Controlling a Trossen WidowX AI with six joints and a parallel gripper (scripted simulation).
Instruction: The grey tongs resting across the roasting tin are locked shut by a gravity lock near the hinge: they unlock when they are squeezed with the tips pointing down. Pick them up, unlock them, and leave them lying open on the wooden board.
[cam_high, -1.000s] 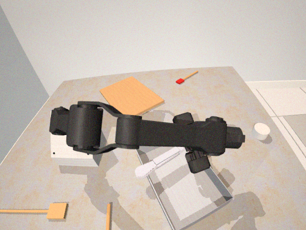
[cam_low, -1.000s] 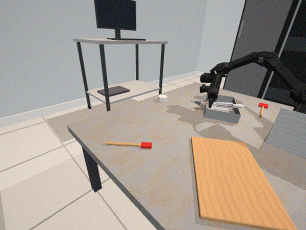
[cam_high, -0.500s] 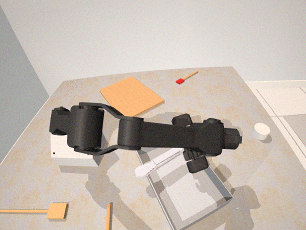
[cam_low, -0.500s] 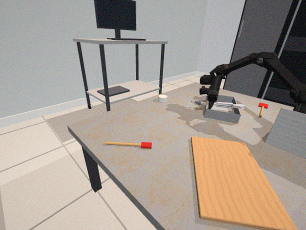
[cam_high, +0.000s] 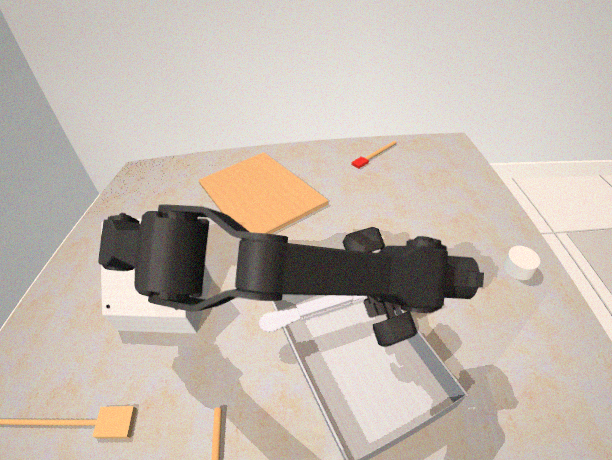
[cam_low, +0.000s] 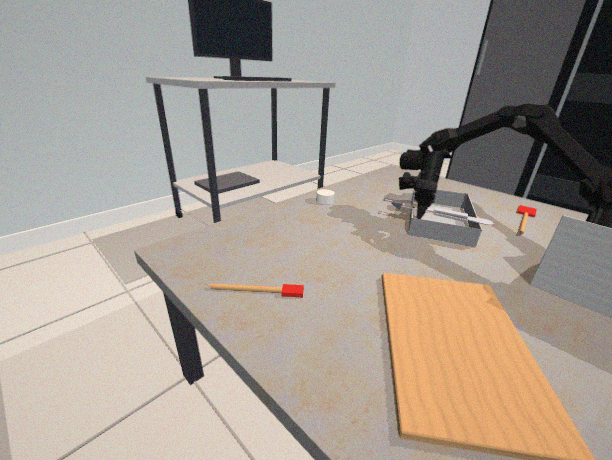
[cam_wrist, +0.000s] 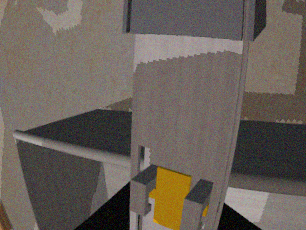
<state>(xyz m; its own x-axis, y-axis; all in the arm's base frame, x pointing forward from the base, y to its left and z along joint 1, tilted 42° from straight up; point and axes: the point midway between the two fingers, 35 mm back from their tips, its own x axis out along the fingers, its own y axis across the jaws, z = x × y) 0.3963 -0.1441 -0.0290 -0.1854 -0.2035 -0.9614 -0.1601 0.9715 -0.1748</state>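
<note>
Right now the grey roasting tin is 110 mm to the right of my gripper tip and 40 mm behind it. The rest, counted from my gripper tip: yellow lock piece (30 mm above, 20 mm ahead, 10 mm to the right); wooden board (410 mm to the left, 230 mm behind, 30 mm below).
</note>
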